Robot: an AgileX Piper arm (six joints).
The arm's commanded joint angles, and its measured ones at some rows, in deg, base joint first. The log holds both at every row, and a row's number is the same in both.
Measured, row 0:
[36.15, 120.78, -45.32, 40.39, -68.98, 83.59]
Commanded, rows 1 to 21:
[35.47, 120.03, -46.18, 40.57, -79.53, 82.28]
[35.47, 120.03, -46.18, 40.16, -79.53, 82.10]
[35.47, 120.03, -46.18, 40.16, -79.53, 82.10]
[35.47, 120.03, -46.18, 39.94, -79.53, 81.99]
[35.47, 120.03, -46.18, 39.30, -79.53, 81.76]
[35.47, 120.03, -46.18, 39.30, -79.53, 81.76]
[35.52, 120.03, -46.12, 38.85, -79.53, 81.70]
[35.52, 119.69, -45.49, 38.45, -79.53, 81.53]
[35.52, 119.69, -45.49, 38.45, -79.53, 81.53]
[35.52, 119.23, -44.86, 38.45, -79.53, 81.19]
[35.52, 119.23, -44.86, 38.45, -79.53, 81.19]
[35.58, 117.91, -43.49, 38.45, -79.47, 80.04]
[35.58, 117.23, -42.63, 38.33, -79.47, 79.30]
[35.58, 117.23, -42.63, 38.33, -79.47, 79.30]
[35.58, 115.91, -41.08, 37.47, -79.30, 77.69]
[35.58, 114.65, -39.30, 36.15, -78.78, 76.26]
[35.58, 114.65, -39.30, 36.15, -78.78, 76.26]
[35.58, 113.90, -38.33, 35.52, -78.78, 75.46]
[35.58, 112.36, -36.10, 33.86, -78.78, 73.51]
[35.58, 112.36, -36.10, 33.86, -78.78, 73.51]
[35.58, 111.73, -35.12, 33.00, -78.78, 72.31]
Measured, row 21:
[35.87, 113.96, -37.36, 35.81, -69.10, 75.86]
